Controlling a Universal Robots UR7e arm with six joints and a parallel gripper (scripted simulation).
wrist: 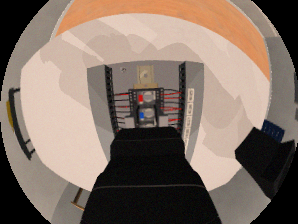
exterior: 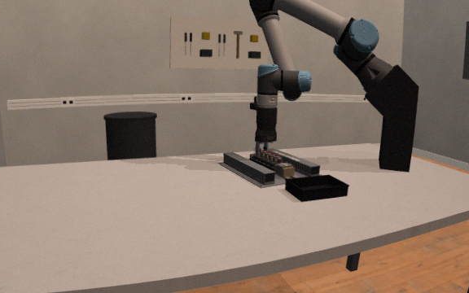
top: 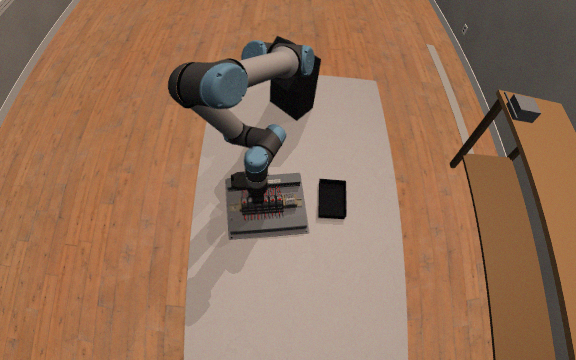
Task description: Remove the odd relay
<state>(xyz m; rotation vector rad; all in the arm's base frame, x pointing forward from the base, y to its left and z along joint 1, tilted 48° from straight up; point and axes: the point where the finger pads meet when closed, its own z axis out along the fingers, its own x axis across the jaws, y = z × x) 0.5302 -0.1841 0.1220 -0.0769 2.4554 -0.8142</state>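
The red-button relay lies 3 cm to the right of my hand, 1 cm below it and 1 cm behind it. Round my hand: grey relay panel 6 cm to the left, 3 cm below, 1 cm ahead; then black parts tray 33 cm to the left, 5 cm ahead, 4 cm below.
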